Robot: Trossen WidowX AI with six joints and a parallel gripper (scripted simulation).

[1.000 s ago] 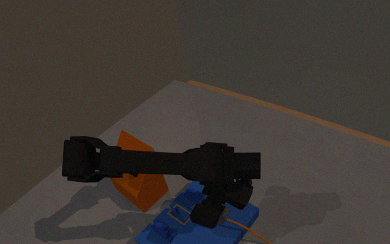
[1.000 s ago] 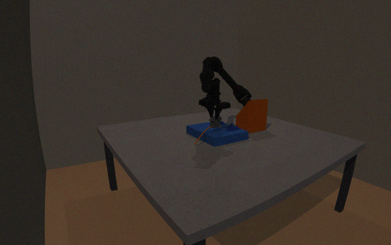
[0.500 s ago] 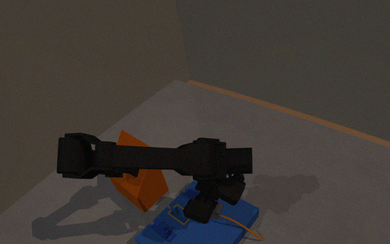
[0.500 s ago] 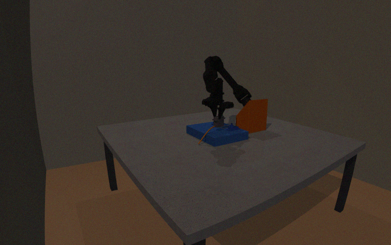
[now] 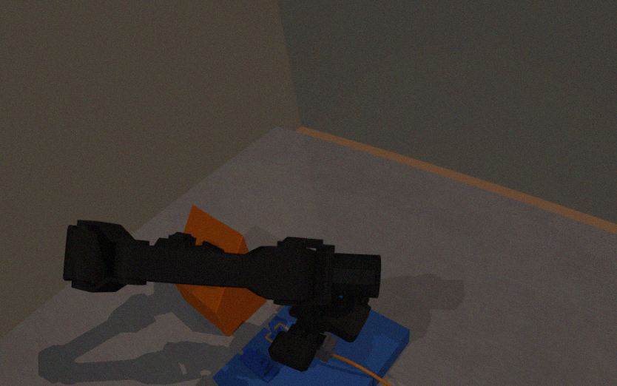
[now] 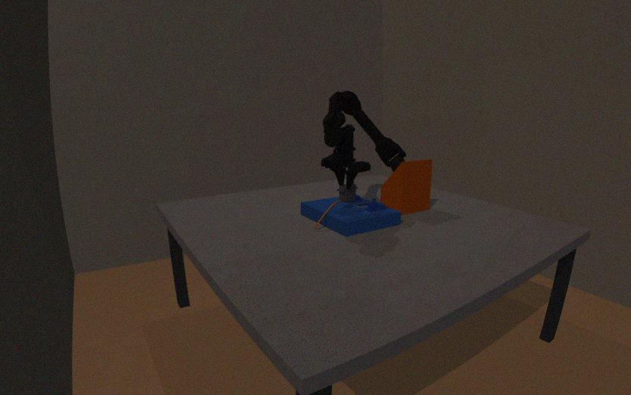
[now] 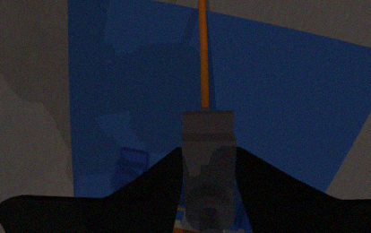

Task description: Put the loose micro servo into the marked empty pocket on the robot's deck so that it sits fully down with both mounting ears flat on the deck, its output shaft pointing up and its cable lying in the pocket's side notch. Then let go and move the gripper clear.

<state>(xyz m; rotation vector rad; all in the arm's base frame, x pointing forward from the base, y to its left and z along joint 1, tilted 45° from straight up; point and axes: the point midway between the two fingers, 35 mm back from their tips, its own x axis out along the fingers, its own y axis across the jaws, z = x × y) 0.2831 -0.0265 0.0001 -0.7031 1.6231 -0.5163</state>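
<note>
Right now the blue deck is 10 cm below my gripper tip, 1 cm to the right of it and 1 cm ahead of it.
</note>
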